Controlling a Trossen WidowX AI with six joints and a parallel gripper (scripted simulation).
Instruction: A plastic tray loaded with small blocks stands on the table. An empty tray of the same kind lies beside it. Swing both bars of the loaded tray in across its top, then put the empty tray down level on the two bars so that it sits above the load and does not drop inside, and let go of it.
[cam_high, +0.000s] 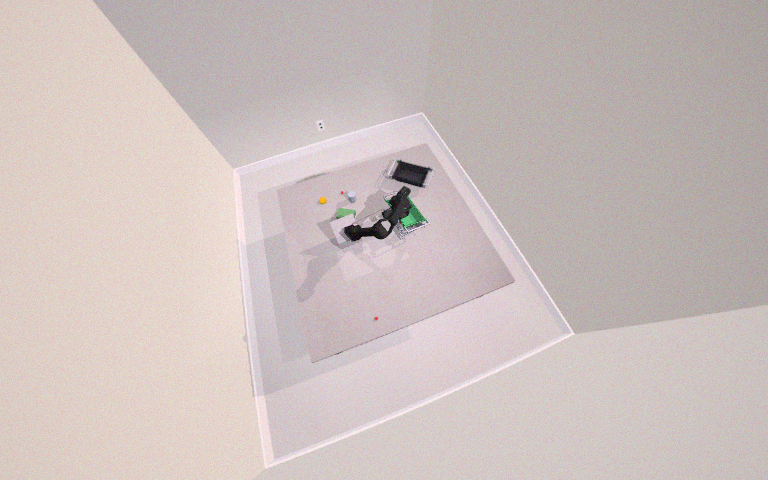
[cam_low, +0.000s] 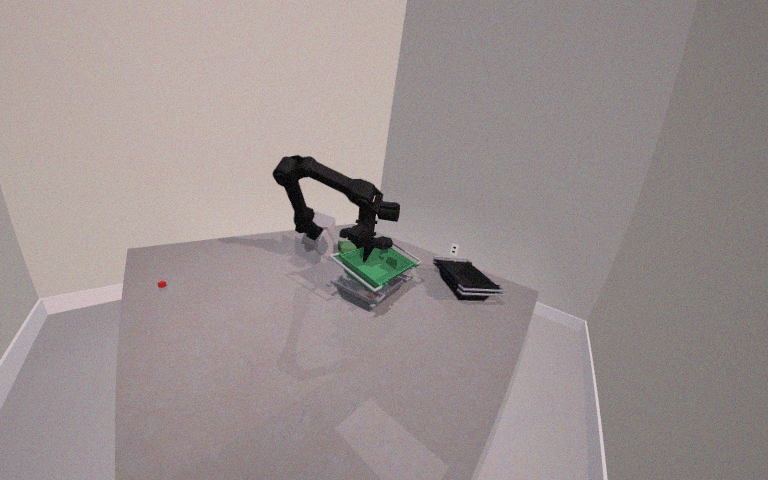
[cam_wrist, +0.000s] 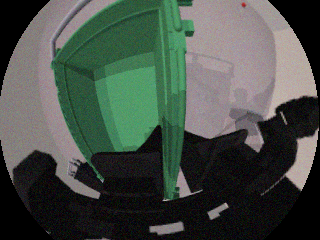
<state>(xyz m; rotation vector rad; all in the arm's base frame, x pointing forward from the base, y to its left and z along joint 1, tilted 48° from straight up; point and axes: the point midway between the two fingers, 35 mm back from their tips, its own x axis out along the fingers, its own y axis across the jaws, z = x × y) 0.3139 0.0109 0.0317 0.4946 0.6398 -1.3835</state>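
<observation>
The green tray lies 7 cm ahead of my gripper tip, 1 cm to the left of it and 2 cm above it. Also, from my gripper tip: green block (30 cm behind, 21 cm to the left, 9 cm below); then yellow disc (43 cm behind, 41 cm to the left, 10 cm below); then grey cylinder (22 cm behind, 33 cm to the left, 7 cm below).
</observation>
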